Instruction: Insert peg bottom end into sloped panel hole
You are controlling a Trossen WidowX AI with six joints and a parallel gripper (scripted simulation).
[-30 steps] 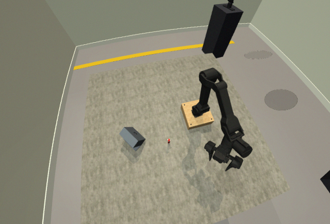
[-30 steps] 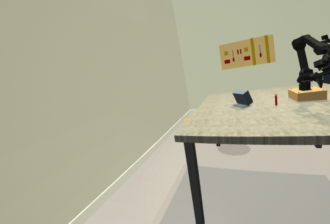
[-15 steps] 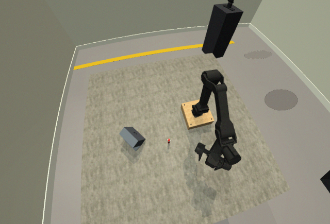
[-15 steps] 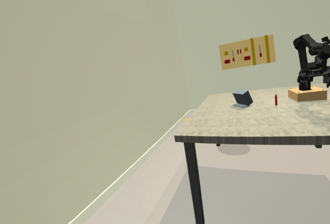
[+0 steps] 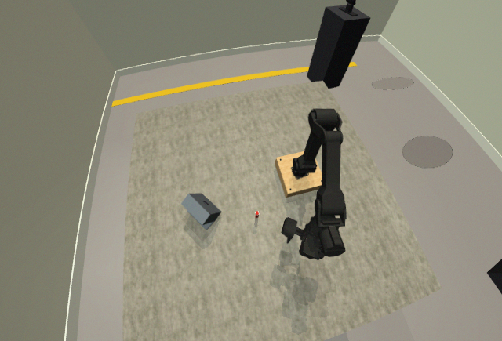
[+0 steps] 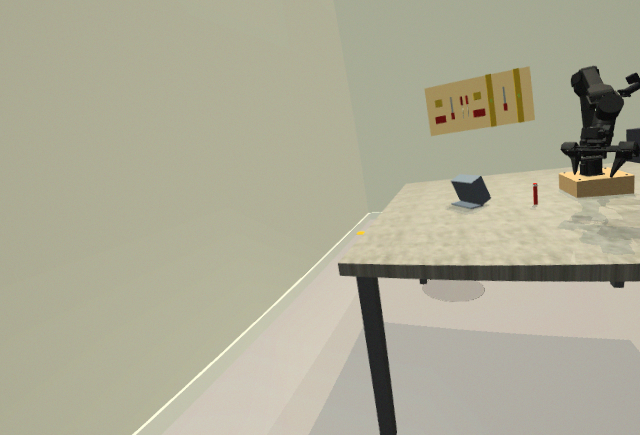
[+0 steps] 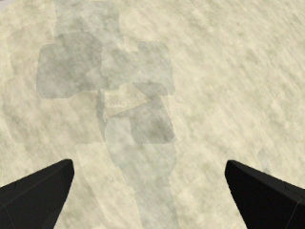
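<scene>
My gripper tip is 180 mm to the left of the red peg, 90 mm short of it and 60 mm above it. From my gripper tip the other things lie so: grey sloped panel: 300 mm ahead, 280 mm to the right, 60 mm below.
</scene>
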